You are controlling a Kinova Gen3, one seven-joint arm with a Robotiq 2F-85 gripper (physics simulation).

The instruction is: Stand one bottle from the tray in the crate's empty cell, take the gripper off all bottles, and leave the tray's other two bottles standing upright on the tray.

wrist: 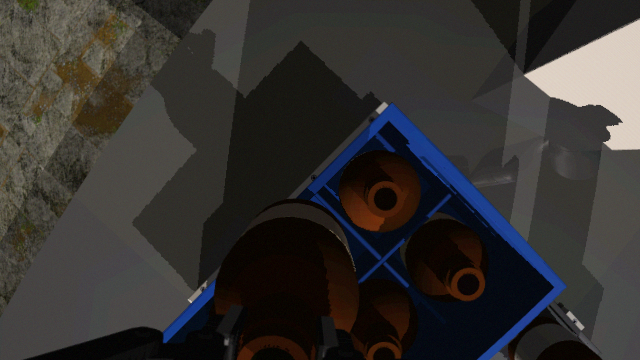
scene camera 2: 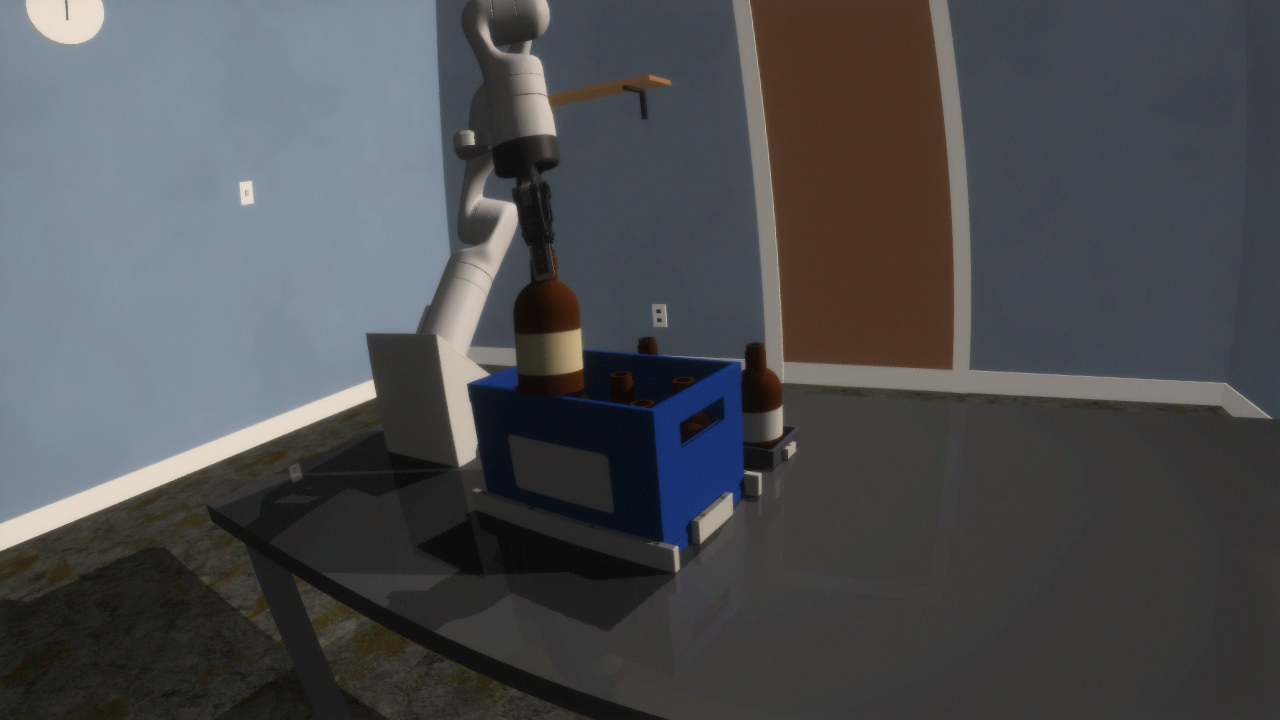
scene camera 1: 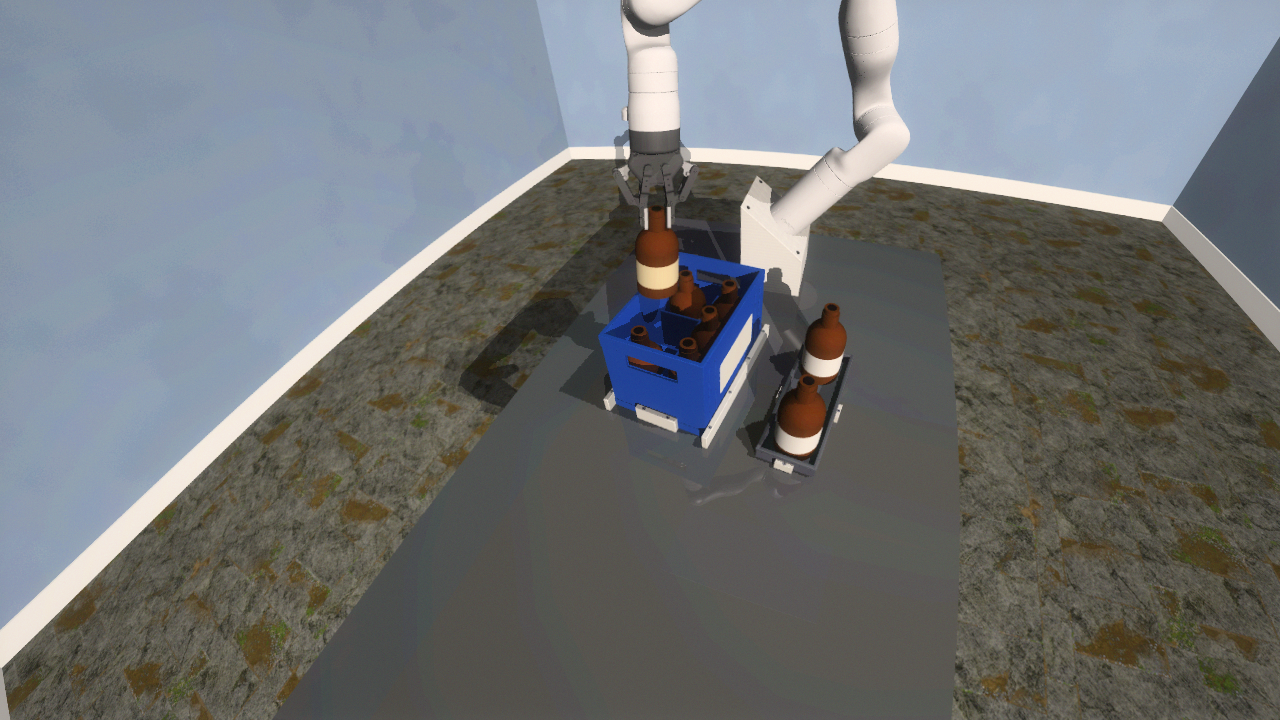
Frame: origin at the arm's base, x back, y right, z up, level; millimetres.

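Seen in the pictures: gripper, fingertip midpoint: (wrist: 280,333) (scene camera 2: 547,279) (scene camera 1: 656,227); arm's base, link origin: (scene camera 2: 436,362) (scene camera 1: 784,219).
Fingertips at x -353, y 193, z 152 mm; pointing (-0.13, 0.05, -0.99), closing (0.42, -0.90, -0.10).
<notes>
Offsets run from my fingertips to a thing's top centre. "spot": to the spot under its first point.
My gripper (scene camera 1: 657,217) (scene camera 2: 543,264) (wrist: 280,333) is shut on the neck of a brown bottle with a cream label @[dx +3, dy +6, dz +34 mm] (scene camera 1: 657,274) (scene camera 2: 549,352) (wrist: 290,265). The bottle hangs upright over the left middle part of the blue crate @[dx -28, dy -49, dz -120 mm] (scene camera 1: 662,398) (scene camera 2: 626,434) (wrist: 480,199), its base about level with the rim. It covers most of the empty cell in the wrist view. Two white-labelled bottles, one nearer @[dx -166, dy -260, dz -135 mm] (scene camera 1: 801,420) and one farther back @[spot: dx -23, dy -289, dz -190 mm] (scene camera 1: 824,344), stand upright on the dark tray (scene camera 1: 802,467) (scene camera 2: 760,458).
Several brown bottles stand in the crate's other cells, among them one at a corner @[spot: dx +68, dy -16, dz -132 mm] (wrist: 380,192) and one beside it @[dx +46, dy -110, dz -132 mm] (wrist: 445,260). Blue dividers part the cells. White blocks @[spot: dx -173, dy -20, dz -271 mm] (scene camera 1: 656,417) (scene camera 2: 713,517) edge the crate's foot. The white robot base (scene camera 1: 774,237) (scene camera 2: 420,394) stands behind the crate.
</notes>
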